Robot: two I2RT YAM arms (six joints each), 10 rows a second.
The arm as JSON. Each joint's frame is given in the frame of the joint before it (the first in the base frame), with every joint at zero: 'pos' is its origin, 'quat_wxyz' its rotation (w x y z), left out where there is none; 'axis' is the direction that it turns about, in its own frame. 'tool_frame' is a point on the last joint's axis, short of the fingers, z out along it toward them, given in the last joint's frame.
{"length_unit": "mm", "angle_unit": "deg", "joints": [
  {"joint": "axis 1", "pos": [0.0, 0.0, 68.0], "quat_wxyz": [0.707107, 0.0, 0.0, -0.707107], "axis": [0.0, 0.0, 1.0]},
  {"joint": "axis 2", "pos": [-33.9, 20.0, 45.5], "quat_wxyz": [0.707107, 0.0, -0.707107, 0.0], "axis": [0.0, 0.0, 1.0]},
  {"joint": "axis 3", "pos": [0.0, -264.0, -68.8], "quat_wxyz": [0.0, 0.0, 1.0, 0.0], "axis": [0.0, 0.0, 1.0]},
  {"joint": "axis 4", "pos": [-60.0, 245.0, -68.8], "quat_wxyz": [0.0, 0.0, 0.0, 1.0], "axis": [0.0, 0.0, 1.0]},
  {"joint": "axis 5", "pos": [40.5, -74.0, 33.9], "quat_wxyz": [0.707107, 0.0, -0.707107, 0.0], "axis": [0.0, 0.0, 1.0]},
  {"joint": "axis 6", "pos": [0.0, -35.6, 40.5], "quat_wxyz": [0.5, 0.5, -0.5, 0.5], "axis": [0.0, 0.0, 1.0]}
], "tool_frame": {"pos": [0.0, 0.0, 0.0]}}
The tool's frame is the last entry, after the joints.
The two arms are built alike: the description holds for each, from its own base.
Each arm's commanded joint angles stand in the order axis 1, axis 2, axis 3, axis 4, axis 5, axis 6.
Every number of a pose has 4 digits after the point.
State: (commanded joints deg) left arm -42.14 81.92 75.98 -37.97 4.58 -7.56; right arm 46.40 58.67 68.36 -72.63 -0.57 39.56
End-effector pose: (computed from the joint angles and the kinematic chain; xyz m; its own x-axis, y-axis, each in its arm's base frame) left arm 0.2292 -0.2112 0.3333 -0.6034 0.3691 -0.7069 0.6376 0.7557 -0.1497; right arm 0.1128 0.1190 0.3418 -0.9366 -0.0601 -0.3451 -0.1696 0.9398 0.2966
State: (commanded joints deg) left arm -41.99 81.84 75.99 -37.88 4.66 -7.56; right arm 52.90 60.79 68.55 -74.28 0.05 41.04
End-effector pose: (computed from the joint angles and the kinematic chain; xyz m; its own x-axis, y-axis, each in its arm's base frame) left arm 0.2296 -0.2105 0.3339 -0.6028 0.3661 -0.7089 0.6367 0.7563 -0.1507; right arm 0.1023 0.1352 0.3359 -0.9408 -0.1555 -0.3010 -0.2382 0.9355 0.2610
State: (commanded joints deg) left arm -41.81 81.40 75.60 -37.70 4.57 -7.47; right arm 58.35 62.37 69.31 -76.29 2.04 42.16
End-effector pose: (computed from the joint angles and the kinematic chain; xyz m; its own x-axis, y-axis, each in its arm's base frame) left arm 0.2290 -0.2086 0.3341 -0.6007 0.3634 -0.7121 0.6349 0.7581 -0.1487; right arm 0.0914 0.1459 0.3340 -0.9306 -0.2313 -0.2838 -0.2962 0.9313 0.2120
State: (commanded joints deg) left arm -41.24 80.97 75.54 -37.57 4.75 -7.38; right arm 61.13 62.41 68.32 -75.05 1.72 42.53
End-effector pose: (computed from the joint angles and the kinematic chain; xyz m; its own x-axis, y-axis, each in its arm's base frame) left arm 0.2298 -0.2054 0.3361 -0.5988 0.3547 -0.7180 0.6308 0.7613 -0.1499; right arm 0.0851 0.1521 0.3300 -0.9207 -0.2705 -0.2814 -0.3363 0.9157 0.2200
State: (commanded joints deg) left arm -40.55 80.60 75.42 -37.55 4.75 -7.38; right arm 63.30 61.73 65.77 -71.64 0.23 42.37
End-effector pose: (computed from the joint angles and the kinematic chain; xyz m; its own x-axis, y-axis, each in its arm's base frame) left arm 0.2311 -0.2016 0.3373 -0.6005 0.3453 -0.7213 0.6221 0.7684 -0.1501; right arm 0.0796 0.1580 0.3218 -0.9085 -0.3065 -0.2840 -0.3796 0.8896 0.2541
